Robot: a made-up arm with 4 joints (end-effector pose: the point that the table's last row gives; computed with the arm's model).
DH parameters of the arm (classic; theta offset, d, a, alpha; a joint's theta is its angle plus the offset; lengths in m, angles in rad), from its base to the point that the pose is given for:
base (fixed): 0 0.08 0 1.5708
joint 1: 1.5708 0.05 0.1 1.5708
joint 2: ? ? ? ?
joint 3: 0 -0.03 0.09 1.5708
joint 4: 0 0.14 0.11 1.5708
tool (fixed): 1.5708 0.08 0 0
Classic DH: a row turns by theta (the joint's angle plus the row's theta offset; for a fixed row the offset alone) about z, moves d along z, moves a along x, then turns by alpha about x.
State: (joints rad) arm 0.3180 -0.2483 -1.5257 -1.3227
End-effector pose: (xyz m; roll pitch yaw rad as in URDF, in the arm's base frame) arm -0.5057 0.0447 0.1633 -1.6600 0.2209 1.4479
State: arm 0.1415 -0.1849 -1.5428 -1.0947
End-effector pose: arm -0.4579 0.0372 0.2683 -1.2437 0.1789 1.5163
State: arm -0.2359 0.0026 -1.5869 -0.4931
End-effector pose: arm -0.2844 0.0120 0.4083 -0.2573 -0.0063 1.5859
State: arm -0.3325 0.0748 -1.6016 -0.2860
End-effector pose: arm -0.2342 0.0048 0.4172 0.0452 -0.0808 1.5755
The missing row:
joint 2: 1.5708 -0.5 0.08 -1.5708
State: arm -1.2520 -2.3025 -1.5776 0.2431
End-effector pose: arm -0.0893 -0.0307 0.3506 2.0306 0.2287 -2.3856
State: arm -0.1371 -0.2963 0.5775 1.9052
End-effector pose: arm -0.4380 -0.3326 0.2227 1.5824 -0.0434 -0.5499
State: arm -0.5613 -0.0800 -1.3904 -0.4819
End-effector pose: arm -0.1443 -0.0072 0.4648 0.0630 0.1628 1.4590
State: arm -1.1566 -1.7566 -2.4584 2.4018
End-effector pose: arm -0.1713 -0.1620 0.6263 -2.2267 -0.4783 -3.0099
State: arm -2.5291 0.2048 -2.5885 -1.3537
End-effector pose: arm 0.6386 -0.0581 0.2155 1.2822 -0.4135 0.5964
